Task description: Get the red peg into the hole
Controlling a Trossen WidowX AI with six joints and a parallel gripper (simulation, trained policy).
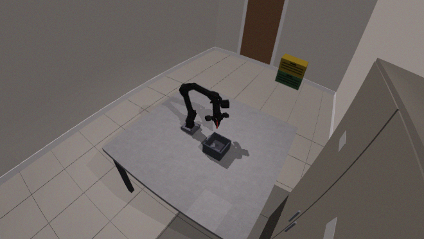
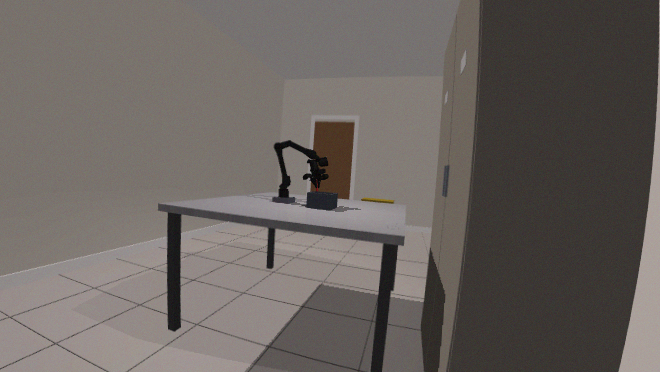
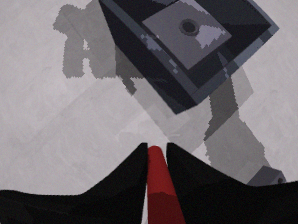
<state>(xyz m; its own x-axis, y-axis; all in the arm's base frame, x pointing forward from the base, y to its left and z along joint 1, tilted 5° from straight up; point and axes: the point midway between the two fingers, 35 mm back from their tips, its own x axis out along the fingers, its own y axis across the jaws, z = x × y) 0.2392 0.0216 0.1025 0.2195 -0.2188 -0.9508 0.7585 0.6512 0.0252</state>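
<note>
Now: the dark box 60 mm ahead of my gripper tip, 140 mm to the right of it and 90 mm below it. Round my gripper tip: red peg: 10 mm behind, 10 mm to the left, 10 mm above.
</note>
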